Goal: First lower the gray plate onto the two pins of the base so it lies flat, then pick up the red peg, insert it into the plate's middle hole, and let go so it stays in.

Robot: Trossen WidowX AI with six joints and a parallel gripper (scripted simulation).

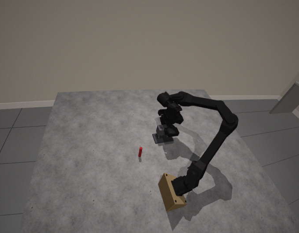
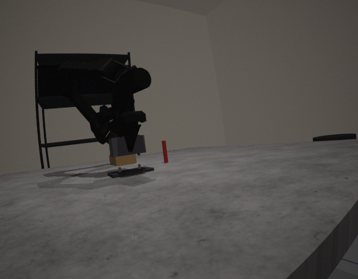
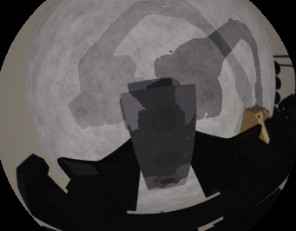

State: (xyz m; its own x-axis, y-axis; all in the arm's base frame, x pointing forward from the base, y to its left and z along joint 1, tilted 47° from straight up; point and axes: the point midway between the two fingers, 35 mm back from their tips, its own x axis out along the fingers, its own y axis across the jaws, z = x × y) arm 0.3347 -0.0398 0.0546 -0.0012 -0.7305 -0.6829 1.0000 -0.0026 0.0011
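My gripper tip is now 3 cm below the gray plate. The rest, counted from my gripper tip: dark base (5 cm below); then red peg (17 cm to the left, 10 cm behind, 2 cm below).
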